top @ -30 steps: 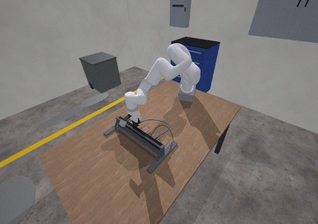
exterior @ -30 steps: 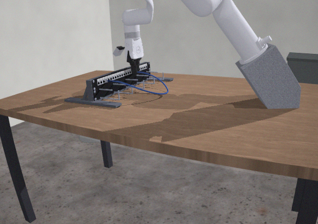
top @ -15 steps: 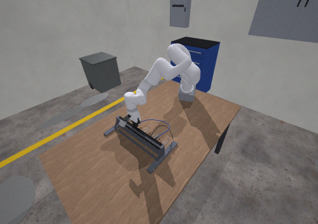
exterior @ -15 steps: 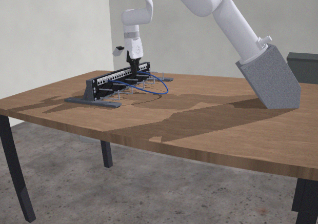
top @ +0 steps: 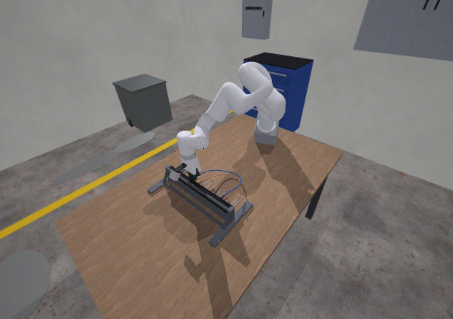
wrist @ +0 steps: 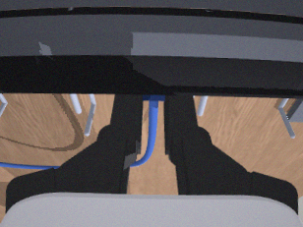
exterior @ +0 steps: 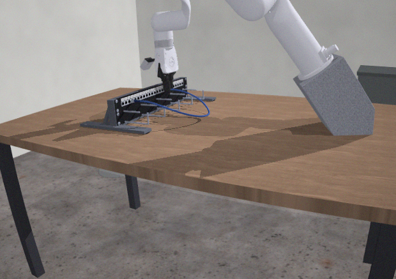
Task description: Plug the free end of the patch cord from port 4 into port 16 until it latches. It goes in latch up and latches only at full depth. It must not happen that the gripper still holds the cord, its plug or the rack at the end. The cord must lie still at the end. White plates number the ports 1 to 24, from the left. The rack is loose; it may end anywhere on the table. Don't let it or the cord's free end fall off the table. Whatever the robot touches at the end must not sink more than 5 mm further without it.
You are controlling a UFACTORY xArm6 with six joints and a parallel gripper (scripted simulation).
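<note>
The plug is 20 mm below my hand and 20 mm ahead of it.
</note>
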